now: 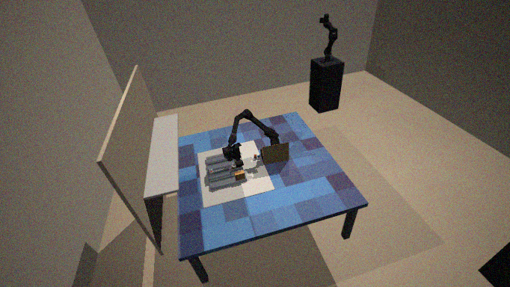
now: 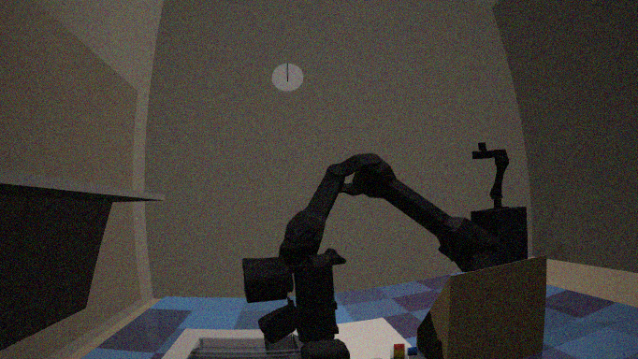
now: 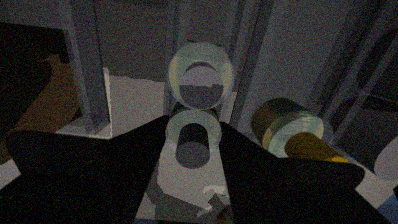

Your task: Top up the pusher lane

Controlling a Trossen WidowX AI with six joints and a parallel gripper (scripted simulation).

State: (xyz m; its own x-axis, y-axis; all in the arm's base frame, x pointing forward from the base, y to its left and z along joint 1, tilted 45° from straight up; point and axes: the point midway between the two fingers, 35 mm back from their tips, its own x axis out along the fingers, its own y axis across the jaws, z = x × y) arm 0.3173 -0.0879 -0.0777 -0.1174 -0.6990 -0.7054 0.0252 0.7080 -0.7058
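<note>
The grey lane rack lies 150 mm ahead of my gripper tip, 20 mm to the left of it and 10 mm below it.
</note>
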